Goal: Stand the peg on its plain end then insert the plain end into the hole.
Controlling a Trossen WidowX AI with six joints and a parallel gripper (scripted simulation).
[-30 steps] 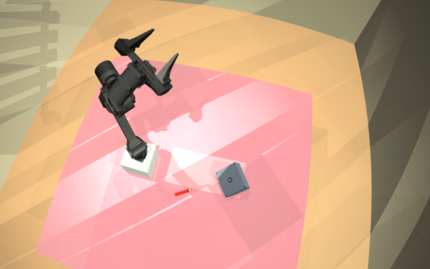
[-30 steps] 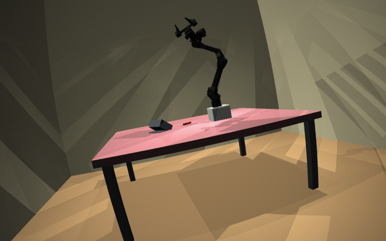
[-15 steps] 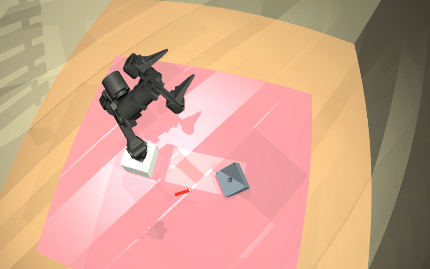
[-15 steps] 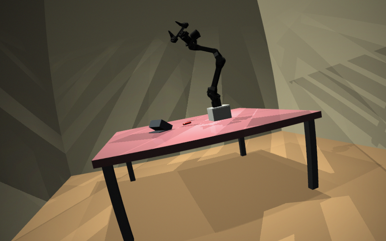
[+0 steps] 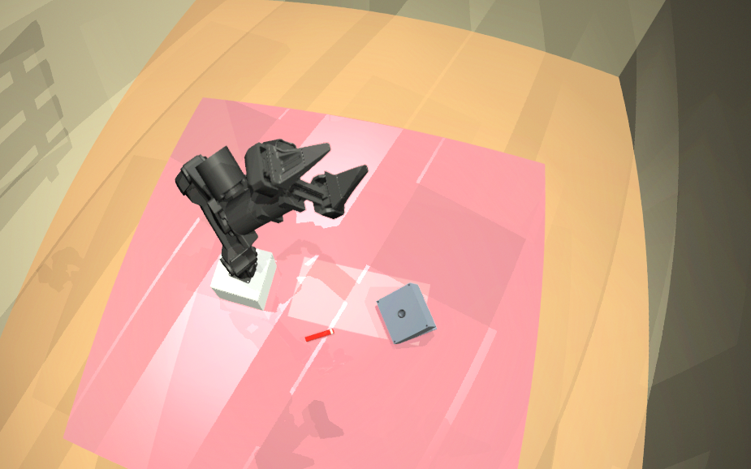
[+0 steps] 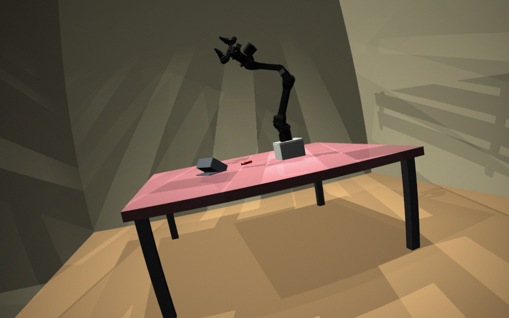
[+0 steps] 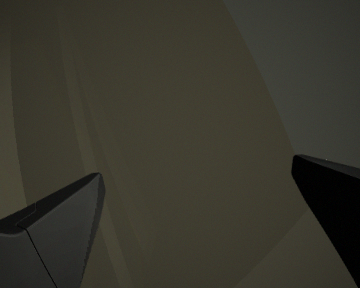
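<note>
My gripper tip is 720 mm above the red peg, 70 mm to the left of it and 40 mm past it. The rest, counted from my gripper tip: grey sloped panel: 700 mm below, 150 mm ahead, 50 mm to the left.
</note>
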